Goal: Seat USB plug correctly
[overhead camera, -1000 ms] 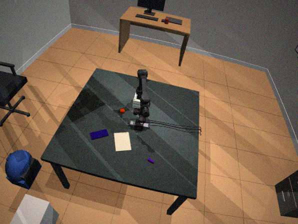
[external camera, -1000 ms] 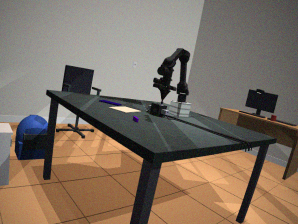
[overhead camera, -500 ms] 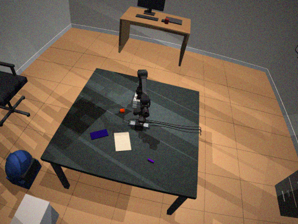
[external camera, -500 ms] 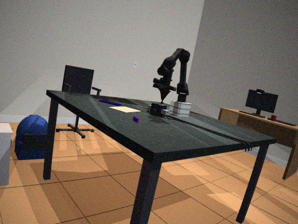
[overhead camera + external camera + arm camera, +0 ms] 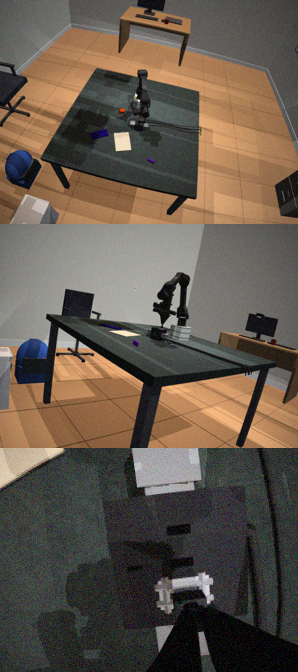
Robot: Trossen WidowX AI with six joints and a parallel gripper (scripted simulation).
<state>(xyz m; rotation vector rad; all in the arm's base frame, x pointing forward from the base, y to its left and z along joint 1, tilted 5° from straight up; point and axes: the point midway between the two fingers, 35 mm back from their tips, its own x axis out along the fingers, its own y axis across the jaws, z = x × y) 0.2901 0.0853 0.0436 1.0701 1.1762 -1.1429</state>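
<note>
Right now my gripper tip is 20 mm above the USB plug. From my gripper tip the other things lie so: beige sheet: 200 mm ahead, 120 mm to the right, 110 mm below; then small purple piece: 320 mm ahead, 170 mm to the left, 100 mm below; then orange cube: 220 mm to the right, 140 mm behind, 100 mm below.
</note>
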